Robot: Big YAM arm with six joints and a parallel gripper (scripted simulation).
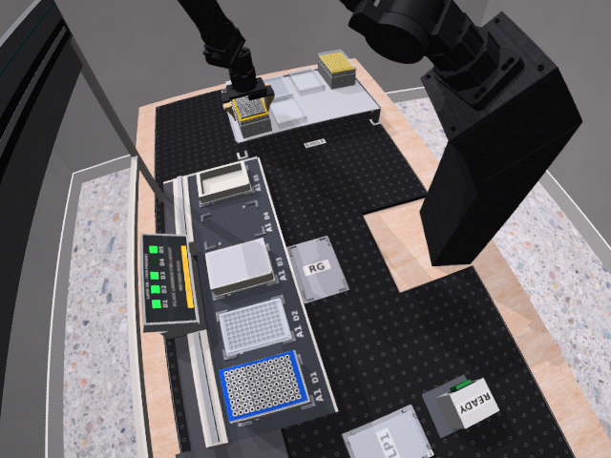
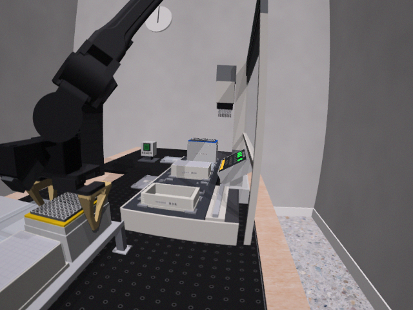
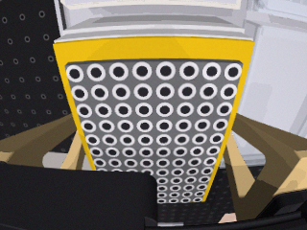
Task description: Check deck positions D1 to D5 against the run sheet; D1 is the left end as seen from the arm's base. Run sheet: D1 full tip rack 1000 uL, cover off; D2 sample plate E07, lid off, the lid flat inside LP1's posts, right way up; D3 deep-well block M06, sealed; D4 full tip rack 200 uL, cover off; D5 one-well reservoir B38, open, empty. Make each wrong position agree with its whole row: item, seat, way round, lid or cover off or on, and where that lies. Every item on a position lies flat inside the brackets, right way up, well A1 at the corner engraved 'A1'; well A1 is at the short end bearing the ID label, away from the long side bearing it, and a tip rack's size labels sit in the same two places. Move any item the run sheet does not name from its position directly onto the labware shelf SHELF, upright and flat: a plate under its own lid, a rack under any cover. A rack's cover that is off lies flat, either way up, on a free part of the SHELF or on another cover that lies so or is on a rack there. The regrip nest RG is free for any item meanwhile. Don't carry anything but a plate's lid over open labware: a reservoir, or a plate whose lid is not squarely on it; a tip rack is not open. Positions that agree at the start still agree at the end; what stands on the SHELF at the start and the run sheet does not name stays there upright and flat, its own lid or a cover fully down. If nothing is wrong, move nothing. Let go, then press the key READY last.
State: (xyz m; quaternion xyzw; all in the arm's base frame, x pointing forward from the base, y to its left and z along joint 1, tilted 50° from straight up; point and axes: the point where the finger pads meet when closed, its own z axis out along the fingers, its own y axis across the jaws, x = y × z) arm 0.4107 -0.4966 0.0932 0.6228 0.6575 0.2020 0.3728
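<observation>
My hand is 10 mm past the yellow-rimmed tip rack, 10 mm to the right of it and 10 mm below it. Also, from my hand: one-well reservoir 140 mm ahead, 200 mm to the left, 30 mm below; regrip nest 20 mm ahead, 490 mm to the left, 90 mm below; shelf 170 mm behind, 50 mm to the right, 30 mm below.
</observation>
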